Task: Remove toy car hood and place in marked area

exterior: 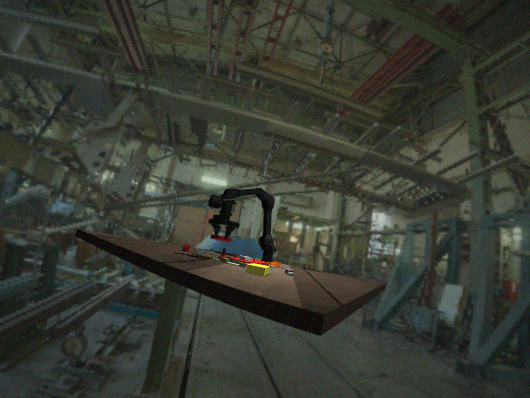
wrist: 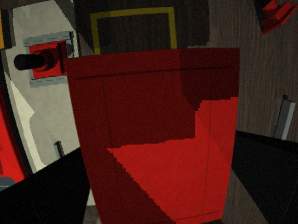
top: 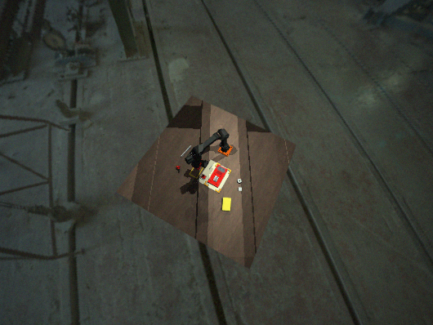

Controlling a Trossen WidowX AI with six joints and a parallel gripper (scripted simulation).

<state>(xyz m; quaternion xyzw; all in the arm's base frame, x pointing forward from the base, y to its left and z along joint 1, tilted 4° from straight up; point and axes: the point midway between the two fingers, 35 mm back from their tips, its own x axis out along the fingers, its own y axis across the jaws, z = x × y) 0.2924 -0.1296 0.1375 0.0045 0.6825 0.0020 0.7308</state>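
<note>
Now: the grey mount 50 mm ahead of my gripper tip, 90 mm to the left of it and 70 mm below it. Also, from my gripper tip: yellow block: 170 mm ahead, 390 mm to the left, 90 mm below; then white rod: 90 mm behind, 190 mm to the right, 100 mm below; then red hood: 10 mm above.
</note>
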